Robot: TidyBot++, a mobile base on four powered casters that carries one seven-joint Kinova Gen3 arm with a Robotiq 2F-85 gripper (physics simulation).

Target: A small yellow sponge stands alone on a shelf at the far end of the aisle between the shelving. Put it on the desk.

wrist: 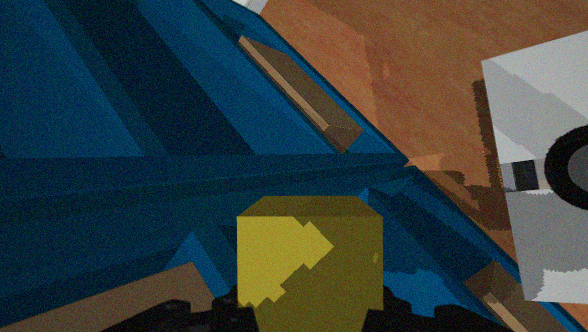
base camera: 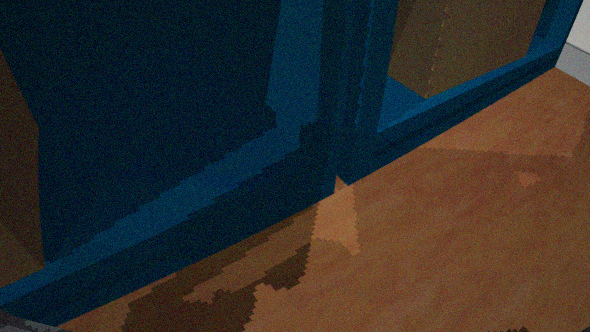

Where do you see a yellow sponge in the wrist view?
297,256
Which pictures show the gripper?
The wrist view only.
